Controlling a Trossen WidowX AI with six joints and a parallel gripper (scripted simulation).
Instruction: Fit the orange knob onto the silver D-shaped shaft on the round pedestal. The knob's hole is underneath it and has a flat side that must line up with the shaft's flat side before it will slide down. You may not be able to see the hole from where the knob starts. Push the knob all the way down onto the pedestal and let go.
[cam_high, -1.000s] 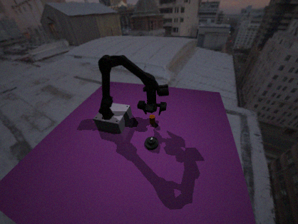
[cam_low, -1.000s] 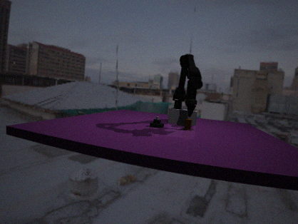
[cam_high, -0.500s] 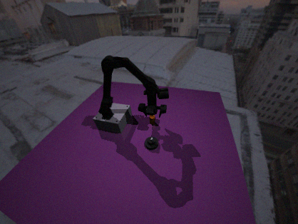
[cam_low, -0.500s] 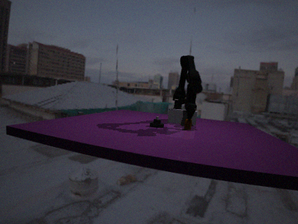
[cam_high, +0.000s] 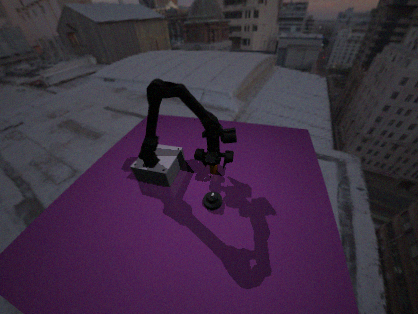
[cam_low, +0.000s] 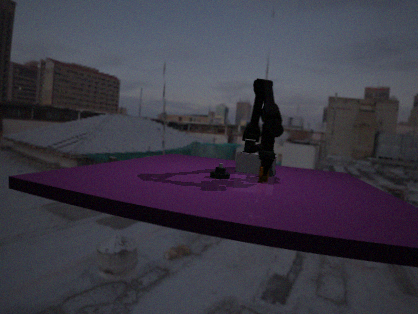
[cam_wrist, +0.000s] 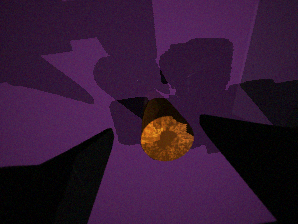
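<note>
Right now my gripper tip is 1 cm below the orange knob and 1 cm past it. The rest, counted from my gripper tip: round dark pedestal: 18 cm to the right, 4 cm ahead.
</note>
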